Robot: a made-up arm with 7 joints.
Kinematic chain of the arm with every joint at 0, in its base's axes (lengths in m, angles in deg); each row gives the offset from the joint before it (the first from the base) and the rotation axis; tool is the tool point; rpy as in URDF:
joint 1: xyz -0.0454 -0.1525 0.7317 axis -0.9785 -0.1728 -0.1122
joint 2: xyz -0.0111 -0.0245 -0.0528 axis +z
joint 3: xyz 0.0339 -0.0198 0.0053 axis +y
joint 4: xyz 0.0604 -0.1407 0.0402 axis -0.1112 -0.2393 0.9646
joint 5: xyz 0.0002 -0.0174 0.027 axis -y
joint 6: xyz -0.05 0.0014 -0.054 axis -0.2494 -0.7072 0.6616
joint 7: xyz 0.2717 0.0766 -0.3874 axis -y
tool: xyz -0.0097 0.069 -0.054 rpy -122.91 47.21 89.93
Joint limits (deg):
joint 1: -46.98..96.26
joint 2: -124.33..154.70
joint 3: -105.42..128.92
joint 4: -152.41..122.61
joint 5: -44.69..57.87
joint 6: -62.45..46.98
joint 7: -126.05..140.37
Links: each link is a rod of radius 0.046 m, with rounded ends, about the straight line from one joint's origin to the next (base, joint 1, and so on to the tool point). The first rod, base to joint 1, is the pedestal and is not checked.
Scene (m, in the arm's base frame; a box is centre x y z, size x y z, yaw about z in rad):
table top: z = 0
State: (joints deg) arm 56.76 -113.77 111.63 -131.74 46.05 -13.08 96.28
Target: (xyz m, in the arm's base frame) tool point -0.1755 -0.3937 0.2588
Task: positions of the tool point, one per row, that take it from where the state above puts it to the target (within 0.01 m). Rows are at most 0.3 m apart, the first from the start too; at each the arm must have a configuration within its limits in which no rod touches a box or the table.
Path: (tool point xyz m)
1: -0.3008 0.1153 0.3128
2: -0.2237 -0.1230 0.2116
3: -0.1755 -0.3937 0.2588

